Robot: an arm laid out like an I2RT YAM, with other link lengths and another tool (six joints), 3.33 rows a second.
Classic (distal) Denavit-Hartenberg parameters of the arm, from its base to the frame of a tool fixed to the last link. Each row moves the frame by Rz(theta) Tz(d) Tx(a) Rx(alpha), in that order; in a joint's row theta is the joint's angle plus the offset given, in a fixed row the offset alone. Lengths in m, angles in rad.
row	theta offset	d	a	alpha
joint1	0	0.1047	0.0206	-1.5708
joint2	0	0	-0.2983	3.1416
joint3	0.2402	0	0.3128	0
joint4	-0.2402	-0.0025	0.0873	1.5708
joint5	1.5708	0.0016	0	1.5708
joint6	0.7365	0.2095	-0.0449	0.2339
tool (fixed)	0	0.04	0	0
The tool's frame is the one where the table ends.
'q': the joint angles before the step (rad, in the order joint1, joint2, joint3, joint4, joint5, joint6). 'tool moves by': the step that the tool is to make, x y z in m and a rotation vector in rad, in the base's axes. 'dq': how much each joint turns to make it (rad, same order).
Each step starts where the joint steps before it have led.
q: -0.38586, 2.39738, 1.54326, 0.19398, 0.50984, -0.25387
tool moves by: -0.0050, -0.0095, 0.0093, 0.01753, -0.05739, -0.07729
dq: 0.00083, -0.00449, 0.00512, -0.00849, 0.03858, 0.09007
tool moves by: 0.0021, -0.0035, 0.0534, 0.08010, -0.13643, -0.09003
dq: 0.00298, -0.07897, 0.03442, -0.11184, -0.00311, 0.18268
